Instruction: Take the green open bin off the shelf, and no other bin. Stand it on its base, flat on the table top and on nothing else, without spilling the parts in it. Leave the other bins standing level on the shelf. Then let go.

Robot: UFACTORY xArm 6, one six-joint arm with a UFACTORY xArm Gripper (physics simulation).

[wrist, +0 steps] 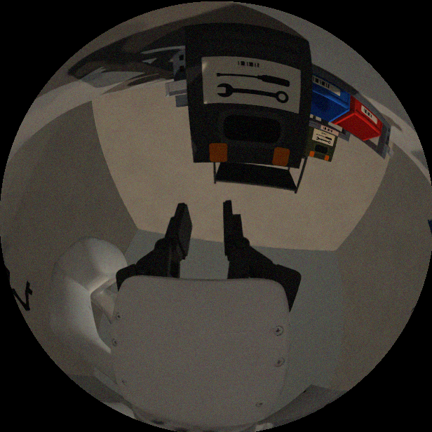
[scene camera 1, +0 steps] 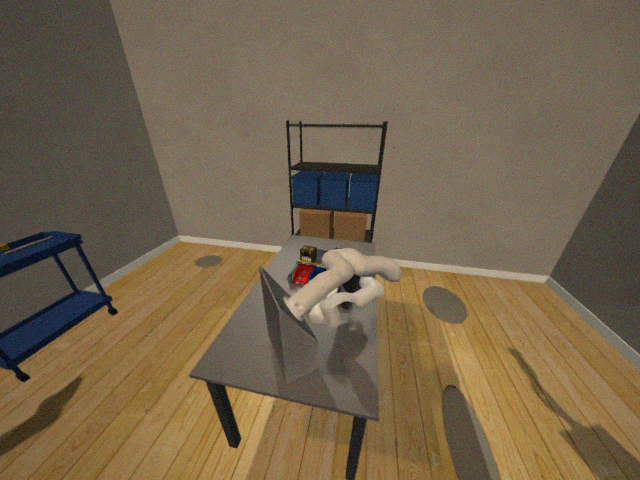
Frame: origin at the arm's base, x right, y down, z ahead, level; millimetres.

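Where they show: arm's base, link origin: (scene camera 1: 292, 309).
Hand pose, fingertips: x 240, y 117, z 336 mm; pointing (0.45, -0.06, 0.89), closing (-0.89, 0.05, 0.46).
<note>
Each offset is from my fingertips to the centre of the thing. Level surfaces: height alone.
The green open bin does not show in either view; the robot's arm covers part of the shelf area in the scene view. A red bin @[dx -165, dy +133, dz +269 mm] (scene camera 1: 302, 275) (wrist: 357, 122) and a blue bin @[dx -63, dy +133, dz +223 mm] (scene camera 1: 317, 272) (wrist: 327, 102) sit side by side, at the right in the wrist view. My gripper (wrist: 206, 213) is open, with nothing between its fingers. In the wrist view its fingertips point toward a large dark toolbox (wrist: 210, 122) with a tool label and orange catches, and appear a little apart from it. The gripper is not clear in the scene view.
A second toolbox @[dx -125, dy +26, dz +360 mm] (scene camera 1: 308, 253) (wrist: 321, 147) is near the bins. An upright grey panel (scene camera 1: 294, 341) stands on the table @[dy +176 mm] (scene camera 1: 232, 351), close to the arm. A black storage rack (scene camera 1: 382, 155) (wrist: 255, 176) stands beyond the table, and a blue trolley (scene camera 1: 51, 317) stands at the left.
</note>
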